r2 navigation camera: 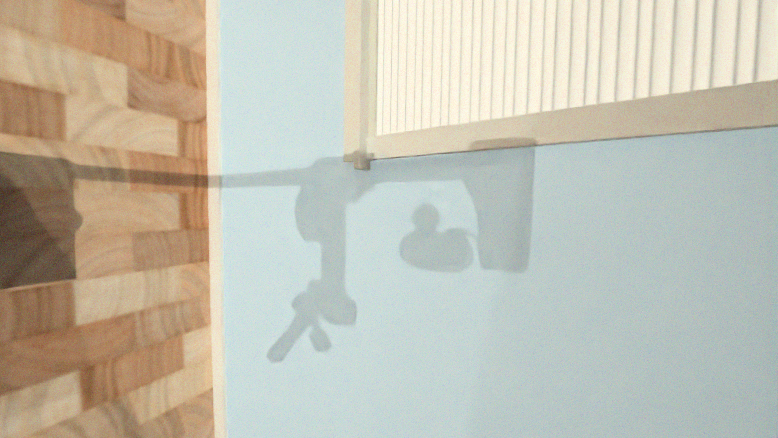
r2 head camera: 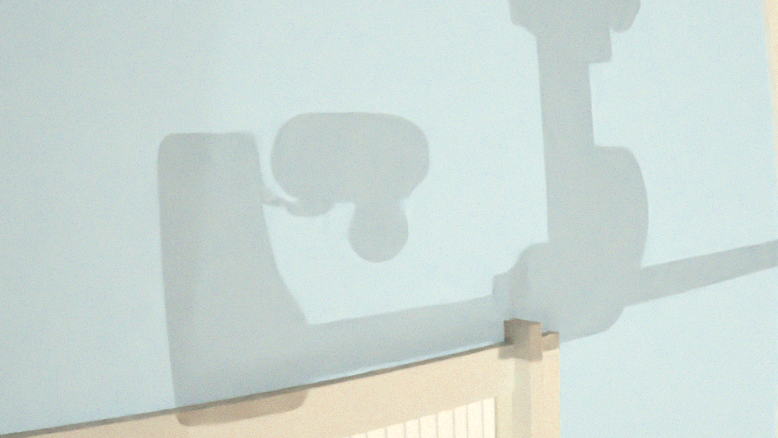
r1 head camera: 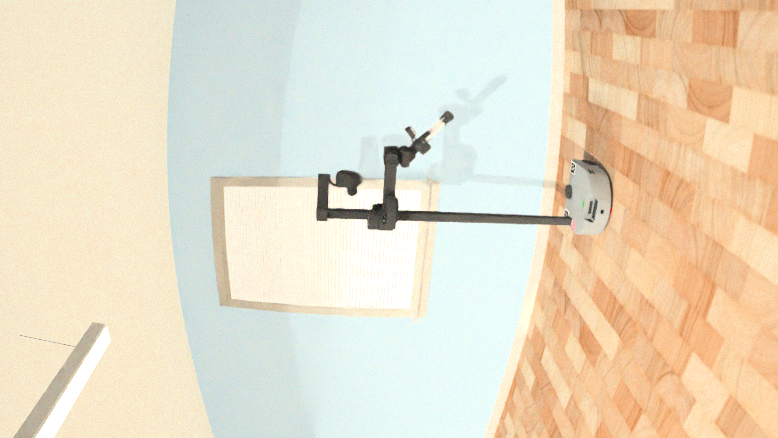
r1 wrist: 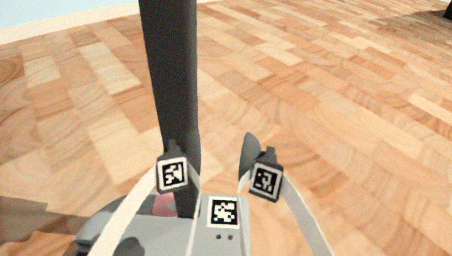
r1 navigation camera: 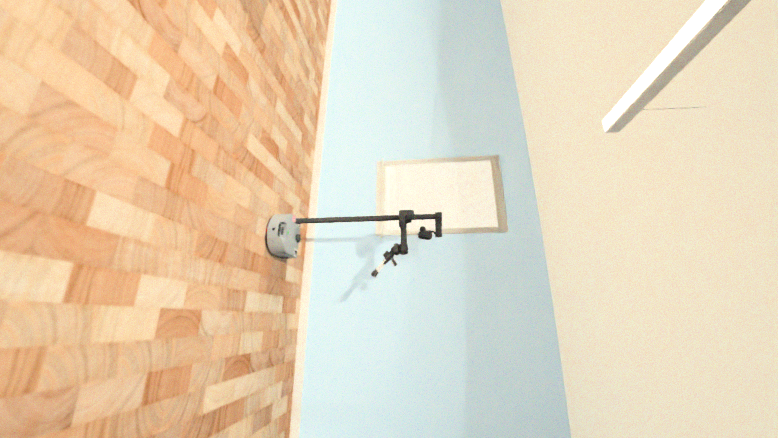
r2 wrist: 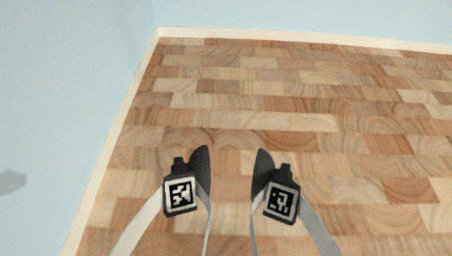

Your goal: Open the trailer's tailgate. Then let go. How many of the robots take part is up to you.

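Note:
The trailer and its tailgate do not show in any view. The r1 gripper (r1 wrist: 220, 150) is open and empty; its fingers stand above r1's own grey base (r1 wrist: 165, 232), beside its dark mast (r1 wrist: 172, 70). The r2 gripper (r2 wrist: 233, 155) (r1 head camera: 447, 115) (r1 navigation camera: 374, 272) is open, with wooden floor seen between its fingers in the r2 wrist view. In the r1 head and navigation views it points obliquely downward at the end of r2's arm, well above the floor.
Robot r2's base (r1 head camera: 592, 198) (r1 navigation camera: 283, 236) stands near the blue wall (r1 head camera: 489, 272) (r2 navigation camera: 598, 326), by a blind-covered window (r1 head camera: 321, 244) (r1 navigation camera: 440, 193) (r2 navigation camera: 517, 59). Shadows of a robot fall on that wall. A dark object (r1 wrist: 449, 11) is cut off at the r1 wrist view's upper right.

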